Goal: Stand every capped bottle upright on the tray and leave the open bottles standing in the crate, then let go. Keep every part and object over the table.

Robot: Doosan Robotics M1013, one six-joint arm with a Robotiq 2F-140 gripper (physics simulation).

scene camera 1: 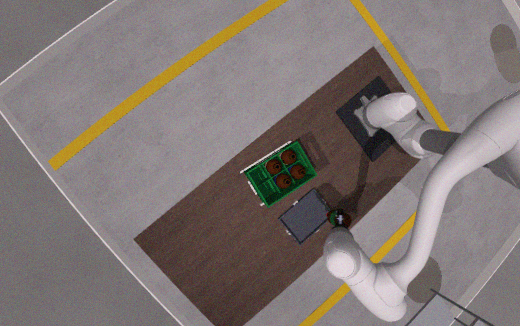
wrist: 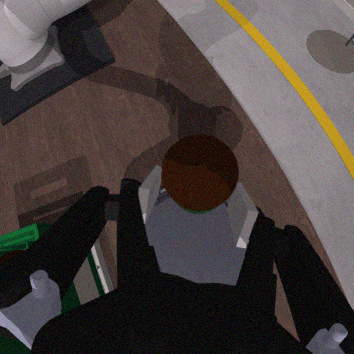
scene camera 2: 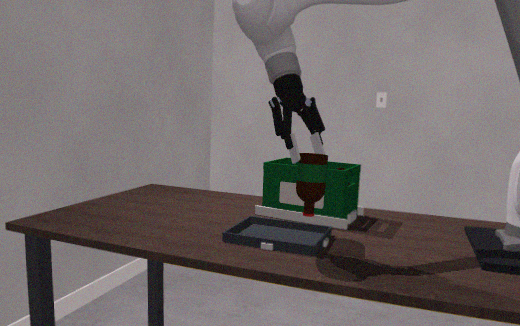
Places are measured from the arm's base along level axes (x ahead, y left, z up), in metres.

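Pixels of known places: gripper, fingertip midpoint: (wrist: 195, 187) (scene camera 2: 309, 160); arm's base, origin of the base link: (scene camera 1: 372, 116) (wrist: 35, 56).
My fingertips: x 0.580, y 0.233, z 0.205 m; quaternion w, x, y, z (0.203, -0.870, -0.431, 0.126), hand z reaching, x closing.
For each thing: its top centre in the pictures, then the offset to it from my fingertips. Level surfaces: height alone.
- brown bottle, middle of its top: (wrist: 202, 169) (scene camera 2: 312, 153) (scene camera 1: 344, 221) dx -0.010, dy +0.012, dz +0.019 m
- dark tray, middle of its top: (wrist: 197, 248) (scene camera 2: 279, 229) (scene camera 1: 307, 217) dx +0.080, dy -0.024, dz -0.197 m
- brown table, its level: dz -0.223 m
A brown bottle (scene camera 1: 332, 217) (scene camera 2: 311, 191) (wrist: 200, 172) with a green label hangs upside down in the air, its red-capped neck pointing down. My gripper (scene camera 1: 340, 218) (scene camera 2: 308, 156) (wrist: 195, 187) is shut on it near its base. The dark tray (scene camera 1: 302, 219) (scene camera 2: 290, 246) (wrist: 192, 245) lies below; in scene camera 1 the bottle shows beside its right end. The green crate (scene camera 1: 268, 205) (scene camera 2: 272, 175) (wrist: 20, 237) holds several brown bottles, including one at the back right (scene camera 1: 288, 157) and one at the front (scene camera 1: 284, 181). No caps can be made out on them.
White strips (scene camera 1: 266, 157) (scene camera 2: 300, 216) run along the foot of the crate. The robot's dark base plate (scene camera 1: 374, 150) (scene camera 2: 480, 250) (wrist: 30, 102) is on the right part of the brown table (scene camera 1: 200, 240) (scene camera 2: 150, 215). The table's front edge passes close to the tray.
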